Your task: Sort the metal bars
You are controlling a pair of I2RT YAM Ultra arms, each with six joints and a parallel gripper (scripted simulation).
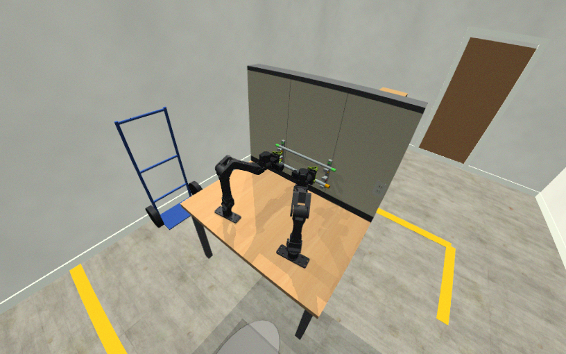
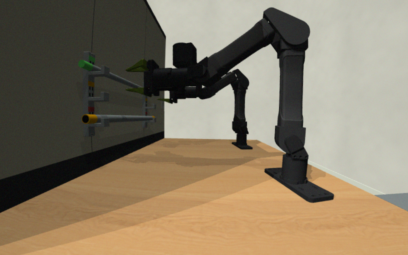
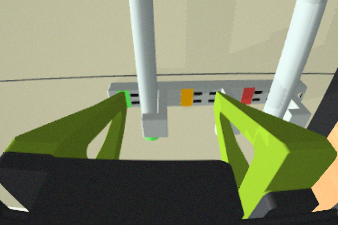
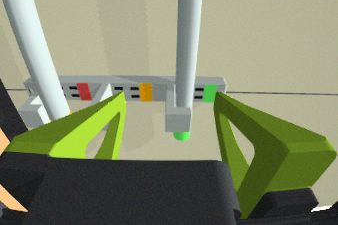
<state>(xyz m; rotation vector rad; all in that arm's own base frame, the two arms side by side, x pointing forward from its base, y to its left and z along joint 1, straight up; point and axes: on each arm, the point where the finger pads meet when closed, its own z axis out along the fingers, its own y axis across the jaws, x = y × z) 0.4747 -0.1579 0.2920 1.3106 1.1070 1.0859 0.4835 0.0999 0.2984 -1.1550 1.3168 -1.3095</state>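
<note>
My left hand is 60 mm short of the orange-ended bar, 150 mm to the left of it and 130 mm above it. Round my left hand: wall panel: 160 mm ahead, 170 mm to the right, 130 mm above; then green-ended bar: 70 mm ahead, 160 mm to the right, 20 mm above.
</note>
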